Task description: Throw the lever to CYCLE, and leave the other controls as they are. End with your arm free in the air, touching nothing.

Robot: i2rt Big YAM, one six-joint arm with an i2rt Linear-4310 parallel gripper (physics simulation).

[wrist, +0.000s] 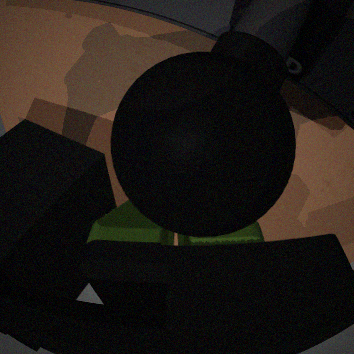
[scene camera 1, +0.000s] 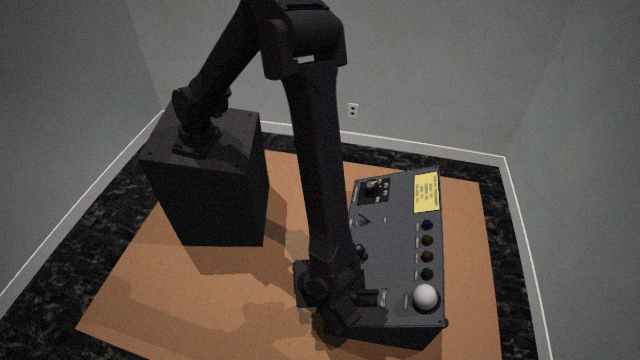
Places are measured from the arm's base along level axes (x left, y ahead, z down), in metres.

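Pixels of known places: arm's base, link origin: (scene camera 1: pixel 196 141).
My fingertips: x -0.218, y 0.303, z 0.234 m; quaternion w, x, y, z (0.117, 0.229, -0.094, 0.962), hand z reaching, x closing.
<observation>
For each thing: its middle in the pictures, then the offset to it from my fingertips. "pt": a spot on its surface instead.
- lever's slot, surface spot: (scene camera 1: pixel 369 298) pt dx -0.024, dy +0.159, dz -0.005 m
- small label plate, surface spot: (scene camera 1: pixel 383 297) pt dx -0.025, dy +0.190, dz -0.019 m
- rotary selector, body centre: (scene camera 1: pixel 372 187) dx +0.337, dy +0.155, dz -0.007 m
- toggle, body centre: (scene camera 1: pixel 364 216) dx +0.218, dy +0.135, dz -0.011 m
- small black knob, body centre: (scene camera 1: pixel 359 249) dx +0.098, dy +0.127, dz -0.023 m
- yellow notice, surface spot: (scene camera 1: pixel 426 192) pt dx +0.284, dy +0.306, dz -0.063 m
- white dome, surface spot: (scene camera 1: pixel 425 297) pt dx -0.058, dy +0.264, dz -0.106 m
In the scene view the lever's slot (scene camera 1: pixel 369 298) is at the near end of the grey control panel (scene camera 1: pixel 395 240), with a small label plate (scene camera 1: pixel 383 297) at its right end; its lettering is too small to read. My arm hides the lever there. In the wrist view the lever's large black ball knob (wrist: pixel 200 142) fills the middle, with its dark stem behind at the upper right. My gripper (wrist: pixel 176 239) is shut and empty. Its green fingers are directly at the knob, which covers their tips; I cannot tell whether they touch it.
The panel also has a rotary selector (scene camera 1: pixel 373 188), a toggle (scene camera 1: pixel 364 219), a small black knob (scene camera 1: pixel 361 251) beside my forearm, several round lamps, a yellow notice (scene camera 1: pixel 426 192) and a white dome (scene camera 1: pixel 425 297). My arm's black pedestal (scene camera 1: pixel 220 200) stands at the left.
</observation>
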